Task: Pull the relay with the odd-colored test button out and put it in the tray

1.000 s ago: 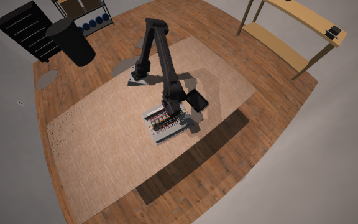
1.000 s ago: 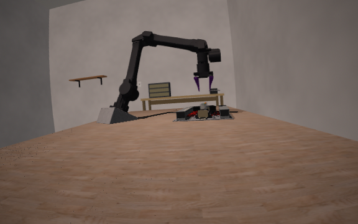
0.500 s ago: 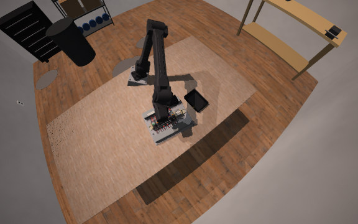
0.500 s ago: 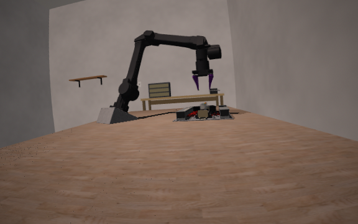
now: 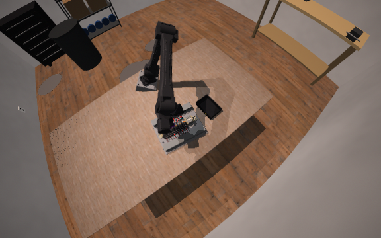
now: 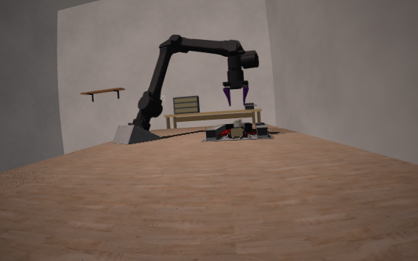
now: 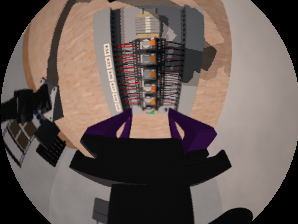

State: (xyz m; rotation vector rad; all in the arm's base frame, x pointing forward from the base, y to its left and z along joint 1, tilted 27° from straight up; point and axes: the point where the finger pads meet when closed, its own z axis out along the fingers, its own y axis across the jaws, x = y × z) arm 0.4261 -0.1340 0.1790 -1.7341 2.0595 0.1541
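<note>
Now: hand 1 cm past the relay, 5 cm to the left of it and 9 cm above it. Round my hand: grey panel: 6 cm to the left, 14 cm below; black tray: 32 cm to the left, 12 cm below.
</note>
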